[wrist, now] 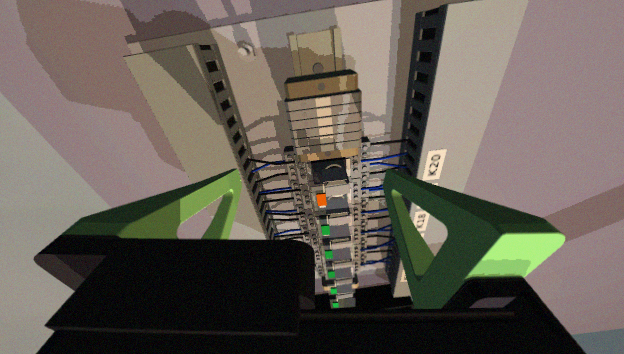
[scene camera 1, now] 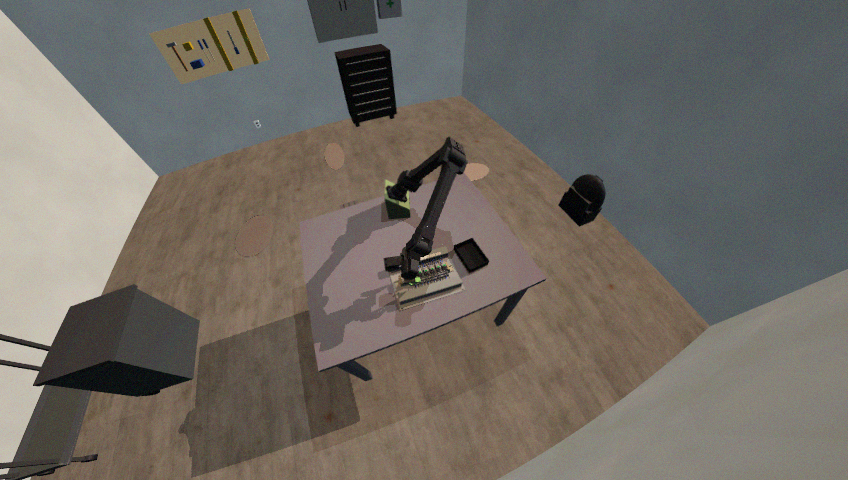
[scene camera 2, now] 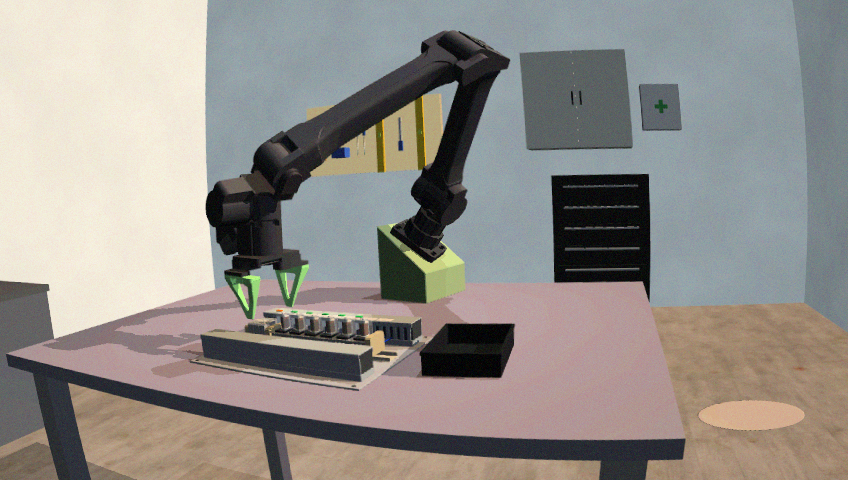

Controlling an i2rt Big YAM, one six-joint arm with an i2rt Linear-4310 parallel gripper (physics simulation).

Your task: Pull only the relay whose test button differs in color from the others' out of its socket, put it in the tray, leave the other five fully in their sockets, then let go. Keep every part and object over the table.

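Where they show: gripper, fingertip midpoint: (wrist: 312,176) (scene camera 2: 270,312); arm's base, origin of the base link: (scene camera 1: 396,194) (scene camera 2: 417,242).
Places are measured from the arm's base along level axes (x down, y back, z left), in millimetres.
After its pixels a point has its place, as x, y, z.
Observation:
The relay with the orange test button (scene camera 2: 284,321) @[71, -497, -12] (wrist: 337,204) @[70, -482, -2] sits in its socket at one end of the row, at the left in the scene camera 2 view. The other relays (scene camera 2: 329,325) (wrist: 341,232) have green buttons and sit upright in the same row. My gripper (scene camera 1: 414,281) @[58, -499, -39] (scene camera 2: 270,310) @[58, -499, -39] (wrist: 312,176) @[58, -499, -39] is open and empty. Its green fingertips are above the orange-button end of the row, spread to either side of it in the wrist view. The black tray (scene camera 1: 480,265) @[91, -521, 305] (scene camera 2: 461,364) @[104, -520, 302] stands on the table beside the panel, at the end away from the gripper.
Long wire ducts (scene camera 2: 285,353) (wrist: 465,85) flank the relay row on the panel's backplate (scene camera 2: 357,385) @[119, -602, 186]. Terminal blocks (wrist: 325,120) @[76, -488, -69] stand beyond the orange-button relay, with a dark part (wrist: 330,171) @[71, -486, -33] between. Thin wires run from the sockets to the ducts. The green arm base (scene camera 2: 404,276) @[66, -75, 0] is behind.

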